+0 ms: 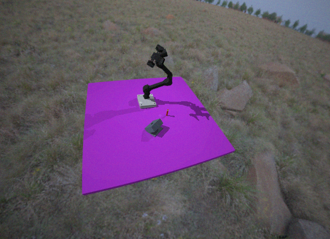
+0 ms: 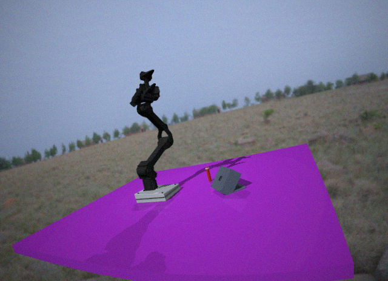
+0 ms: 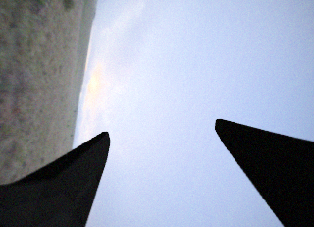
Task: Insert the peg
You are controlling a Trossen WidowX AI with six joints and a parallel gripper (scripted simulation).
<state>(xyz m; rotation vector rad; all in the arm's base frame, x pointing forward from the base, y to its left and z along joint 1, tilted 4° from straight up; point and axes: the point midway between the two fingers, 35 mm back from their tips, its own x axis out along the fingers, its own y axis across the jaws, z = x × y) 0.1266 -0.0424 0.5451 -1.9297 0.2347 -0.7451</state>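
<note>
Right now the red peg is 110 mm ahead of my gripper tip, 150 mm to the left of it and 530 mm below it. Also, from my gripper tip: grey sloped panel (230 mm ahead, 50 mm to the right, 550 mm below).
</note>
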